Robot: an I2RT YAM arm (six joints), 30 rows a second.
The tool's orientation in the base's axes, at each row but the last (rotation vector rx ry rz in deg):
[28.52 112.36 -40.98]
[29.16 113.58 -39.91]
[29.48 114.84 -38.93]
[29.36 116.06 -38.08]
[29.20 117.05 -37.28]
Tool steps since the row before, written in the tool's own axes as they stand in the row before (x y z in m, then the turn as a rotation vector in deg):
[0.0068 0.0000 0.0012 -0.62 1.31 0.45]
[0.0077 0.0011 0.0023 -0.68 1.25 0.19]
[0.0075 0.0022 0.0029 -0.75 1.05 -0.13]
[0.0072 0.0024 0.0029 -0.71 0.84 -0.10]
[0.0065 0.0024 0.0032 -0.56 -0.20 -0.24]
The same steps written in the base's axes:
[-0.0024 -0.0005 -0.0065 1.37 0.65 0.02]
[-0.0015 -0.0002 -0.0080 1.20 0.77 0.19]
[-0.0005 0.0004 -0.0083 0.91 0.82 0.44]
[-0.0003 0.0007 -0.0081 0.78 0.64 0.44]
[0.0001 0.0005 -0.0076 0.01 -0.06 0.64]

